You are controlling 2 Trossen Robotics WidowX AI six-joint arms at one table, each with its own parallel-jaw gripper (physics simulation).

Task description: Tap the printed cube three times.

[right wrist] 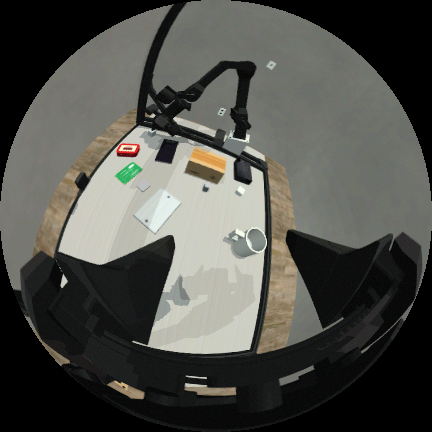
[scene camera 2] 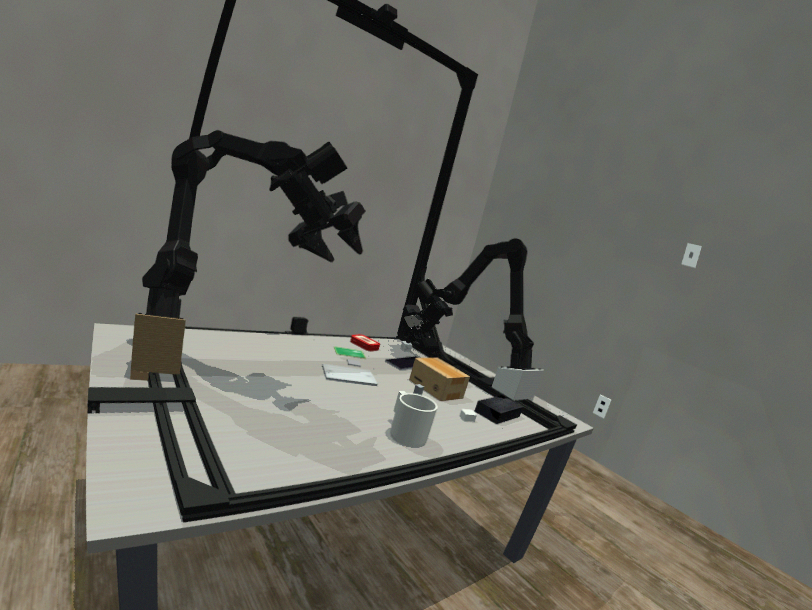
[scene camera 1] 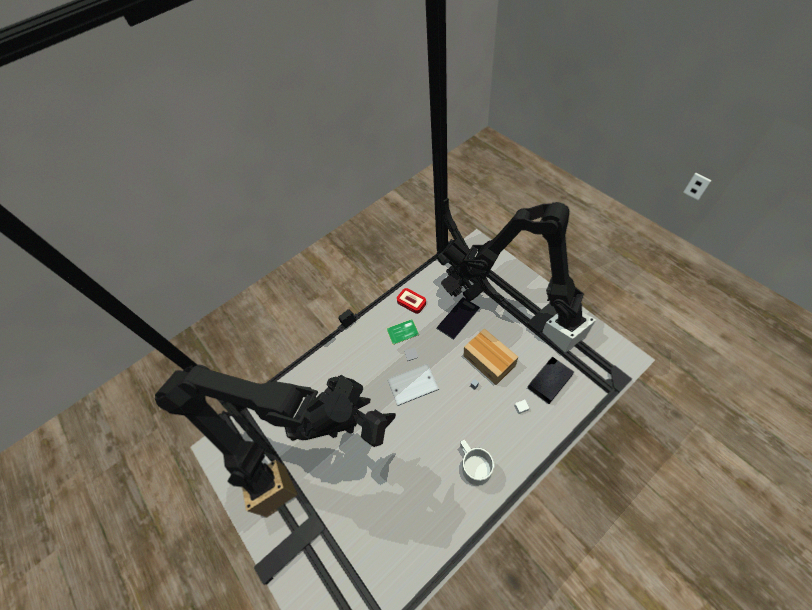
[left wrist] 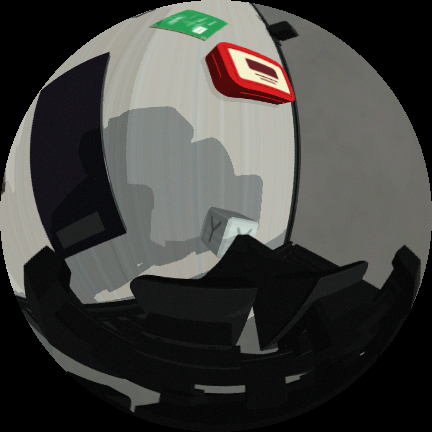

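The printed cube is small and pale grey, with a dark Y on a side face. In the left wrist view it sits on the table, its lower right part hidden behind my left fingertips. In the scene cameras I cannot make it out clearly near the left gripper. My left gripper is shut and empty, low over the table's far corner by the cube; I cannot tell whether it touches it. My right gripper is open and empty, high above the table.
A red case, a green board and a dark flat panel lie near the left gripper. A cardboard box, a black box and a mug are farther off. A black post rises beside the left gripper.
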